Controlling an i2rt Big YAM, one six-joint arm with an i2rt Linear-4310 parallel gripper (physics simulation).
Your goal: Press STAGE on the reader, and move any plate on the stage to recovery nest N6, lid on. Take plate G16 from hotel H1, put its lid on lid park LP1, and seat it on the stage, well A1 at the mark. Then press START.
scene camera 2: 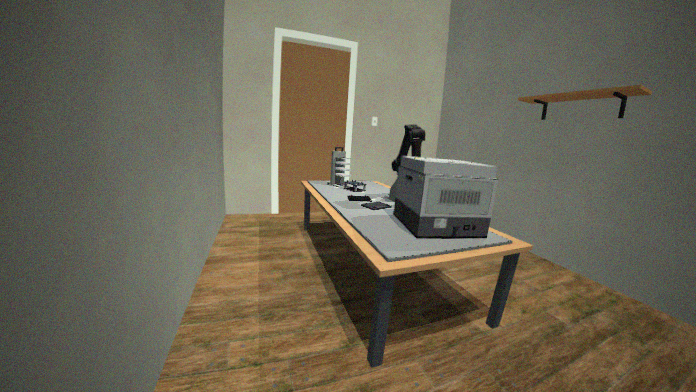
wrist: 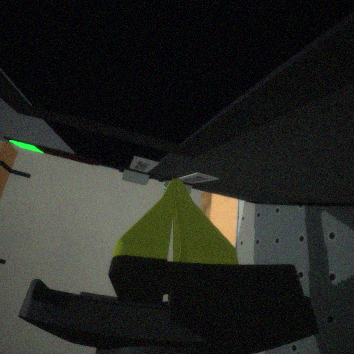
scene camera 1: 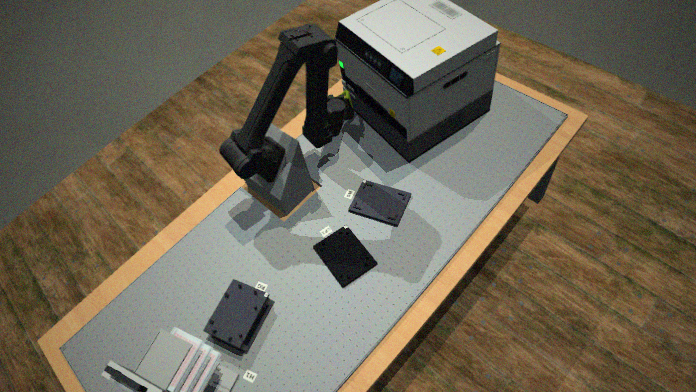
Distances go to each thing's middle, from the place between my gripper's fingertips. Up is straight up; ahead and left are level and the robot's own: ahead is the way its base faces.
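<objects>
There is the dark panel (wrist: 165, 76), 2 cm to the right of my hand and 15 cm ahead of it, and 5 cm above it. The LP1 pad (scene camera 1: 346, 257) is, counted from my hand, 40 cm ahead and 44 cm to the right, and it sits 8 cm below.
</objects>
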